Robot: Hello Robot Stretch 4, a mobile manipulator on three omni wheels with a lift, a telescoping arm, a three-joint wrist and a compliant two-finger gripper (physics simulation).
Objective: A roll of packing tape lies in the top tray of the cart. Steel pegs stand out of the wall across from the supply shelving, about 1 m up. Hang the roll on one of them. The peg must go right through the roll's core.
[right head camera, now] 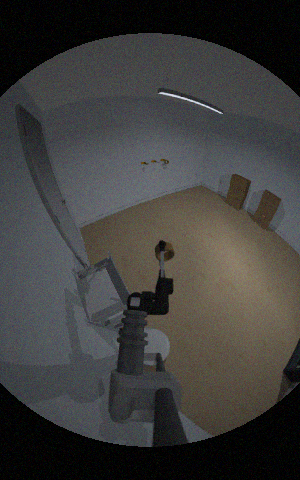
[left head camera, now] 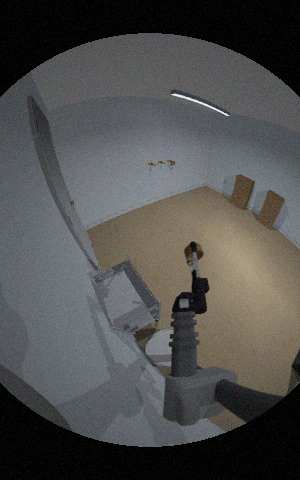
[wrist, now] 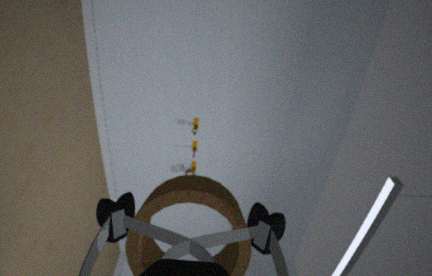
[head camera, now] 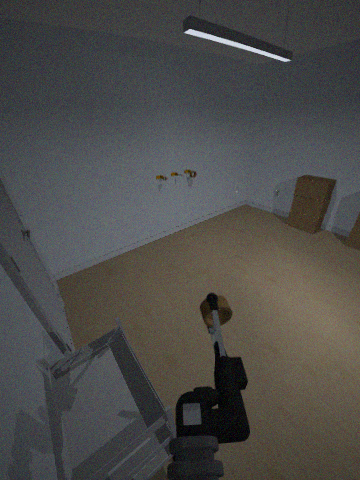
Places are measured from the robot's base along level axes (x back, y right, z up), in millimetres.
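Pixels of known places: gripper, fingertip midpoint: (right head camera: 161, 248) (left head camera: 190, 249) (wrist: 193, 213) (head camera: 210, 306); robot's base, link origin: (right head camera: 149, 345) (left head camera: 165, 346).
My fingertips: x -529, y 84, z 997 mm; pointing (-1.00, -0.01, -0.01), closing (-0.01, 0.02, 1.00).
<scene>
Ahead of a thing's pixels: the offset from my fingertips to its top centre. "spot": to the spot under its first point.
A brown roll of tape {dx +19, dy +15, dz +47 mm} (head camera: 224, 311) (left head camera: 199, 251) (right head camera: 169, 251) (wrist: 190, 185) is held out over open floor, its round core facing the wrist camera. My gripper (head camera: 212, 301) (left head camera: 193, 246) (right head camera: 162, 246) (wrist: 193, 213) is shut on it, with one black fingertip at each side. Several pegs with yellow parts (head camera: 174, 174) (left head camera: 160, 162) (right head camera: 154, 161) (wrist: 194, 146) stand in a row on the far wall, well beyond the roll. A small brown ring shows at the right-hand peg in the head view. The grey cart {spot: dx +72, dy -309, dz -363 mm} (head camera: 135, 382) (left head camera: 142, 287) (right head camera: 117, 282) is left of the arm.
A grey door (left head camera: 55, 165) (right head camera: 45, 170) is in the left wall. Brown boxes (head camera: 312, 202) (left head camera: 242, 192) (right head camera: 267, 209) stand by the right wall. A white round object (left head camera: 159, 347) (right head camera: 159, 345) is low beside the arm. A ceiling lamp (head camera: 235, 41) hangs above.
</scene>
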